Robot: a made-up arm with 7 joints.
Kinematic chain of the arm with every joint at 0, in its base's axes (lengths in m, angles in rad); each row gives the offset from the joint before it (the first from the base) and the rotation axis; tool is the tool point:
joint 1: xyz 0 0 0.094 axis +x
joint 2: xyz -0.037 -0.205 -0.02 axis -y
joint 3: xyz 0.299 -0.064 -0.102 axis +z
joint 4: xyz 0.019 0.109 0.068 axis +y
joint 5: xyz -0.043 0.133 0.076 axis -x
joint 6: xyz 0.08 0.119 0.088 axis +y
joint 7: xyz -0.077 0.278 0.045 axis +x
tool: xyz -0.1 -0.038 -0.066
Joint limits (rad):
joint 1: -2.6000..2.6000
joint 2: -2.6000..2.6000
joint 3: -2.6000..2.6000
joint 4: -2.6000..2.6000
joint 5: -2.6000..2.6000
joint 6: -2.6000..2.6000
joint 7: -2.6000..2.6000
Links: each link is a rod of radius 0.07 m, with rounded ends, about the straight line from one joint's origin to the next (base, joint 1, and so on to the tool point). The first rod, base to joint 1, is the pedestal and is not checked.
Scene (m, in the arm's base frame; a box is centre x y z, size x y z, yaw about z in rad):
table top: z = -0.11
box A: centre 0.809 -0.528 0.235 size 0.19 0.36 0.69 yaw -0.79
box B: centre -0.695 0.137 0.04 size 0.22 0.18 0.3 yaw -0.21
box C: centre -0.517 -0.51 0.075 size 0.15 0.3 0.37 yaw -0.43
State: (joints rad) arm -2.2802 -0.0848 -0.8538 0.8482 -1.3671 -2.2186 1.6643
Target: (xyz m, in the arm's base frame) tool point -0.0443 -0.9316 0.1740
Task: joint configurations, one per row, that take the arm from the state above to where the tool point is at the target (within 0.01 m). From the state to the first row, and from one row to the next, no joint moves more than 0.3 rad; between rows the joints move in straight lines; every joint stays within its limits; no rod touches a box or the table.
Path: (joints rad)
1: -2.1245 -0.3097 -0.9263 0.9827 -1.4409 -2.2600 1.7071
2: -1.9688 -0.5347 -0.9988 1.1172 -1.5147 -2.3014 1.7500
3: -1.8131 -0.7596 -1.0713 1.2517 -1.5885 -2.3429 1.7928
4: -1.8012 -0.9669 -0.8051 1.3536 -1.3985 -2.3342 1.7317
5: -1.7892 -1.1742 -0.5390 1.4555 -1.2085 -2.3256 1.6706
6: -1.7772 -1.3815 -0.2728 1.5573 -1.0185 -2.3169 1.6094

